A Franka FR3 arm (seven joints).
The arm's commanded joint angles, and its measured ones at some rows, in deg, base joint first. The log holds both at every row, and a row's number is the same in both.
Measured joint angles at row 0: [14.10, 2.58, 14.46, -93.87, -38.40, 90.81, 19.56]
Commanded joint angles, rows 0 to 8: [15.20, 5.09, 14.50, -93.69, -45.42, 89.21, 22.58]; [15.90, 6.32, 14.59, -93.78, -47.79, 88.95, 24.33]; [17.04, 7.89, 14.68, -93.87, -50.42, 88.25, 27.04]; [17.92, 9.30, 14.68, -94.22, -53.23, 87.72, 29.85]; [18.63, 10.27, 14.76, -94.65, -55.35, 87.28, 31.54]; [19.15, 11.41, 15.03, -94.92, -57.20, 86.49, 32.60]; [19.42, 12.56, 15.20, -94.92, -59.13, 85.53, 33.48]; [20.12, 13.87, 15.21, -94.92, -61.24, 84.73, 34.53]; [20.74, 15.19, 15.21, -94.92, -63.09, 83.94, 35.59]
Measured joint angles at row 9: [19.36, 11.81, 14.85, -94.98, -57.35, 86.62, 31.79]
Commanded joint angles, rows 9 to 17: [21.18, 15.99, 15.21, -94.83, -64.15, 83.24, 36.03]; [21.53, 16.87, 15.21, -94.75, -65.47, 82.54, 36.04]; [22.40, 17.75, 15.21, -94.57, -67.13, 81.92, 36.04]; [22.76, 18.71, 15.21, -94.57, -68.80, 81.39, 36.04]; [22.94, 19.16, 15.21, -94.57, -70.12, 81.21, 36.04]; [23.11, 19.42, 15.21, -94.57, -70.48, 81.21, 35.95]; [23.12, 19.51, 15.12, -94.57, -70.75, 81.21, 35.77]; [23.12, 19.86, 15.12, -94.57, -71.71, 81.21, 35.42]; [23.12, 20.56, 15.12, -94.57, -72.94, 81.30, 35.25]
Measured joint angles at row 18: [22.99, 19.10, 15.02, -95.01, -69.43, 82.28, 34.91]
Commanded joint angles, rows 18 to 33: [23.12, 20.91, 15.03, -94.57, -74.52, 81.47, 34.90]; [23.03, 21.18, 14.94, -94.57, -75.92, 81.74, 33.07]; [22.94, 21.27, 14.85, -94.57, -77.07, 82.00, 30.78]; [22.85, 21.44, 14.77, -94.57, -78.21, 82.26, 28.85]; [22.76, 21.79, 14.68, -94.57, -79.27, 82.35, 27.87]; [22.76, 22.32, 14.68, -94.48, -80.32, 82.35, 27.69]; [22.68, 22.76, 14.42, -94.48, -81.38, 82.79, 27.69]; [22.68, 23.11, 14.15, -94.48, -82.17, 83.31, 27.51]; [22.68, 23.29, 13.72, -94.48, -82.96, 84.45, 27.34]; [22.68, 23.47, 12.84, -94.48, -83.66, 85.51, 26.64]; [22.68, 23.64, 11.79, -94.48, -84.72, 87.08, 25.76]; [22.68, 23.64, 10.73, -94.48, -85.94, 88.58, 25.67]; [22.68, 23.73, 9.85, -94.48, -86.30, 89.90, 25.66]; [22.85, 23.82, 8.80, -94.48, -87.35, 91.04, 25.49]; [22.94, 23.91, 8.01, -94.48, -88.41, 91.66, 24.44]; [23.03, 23.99, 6.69, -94.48, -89.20, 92.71, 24.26]
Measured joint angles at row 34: [22.91, 23.32, 8.65, -94.96, -86.16, 90.59, 26.13]
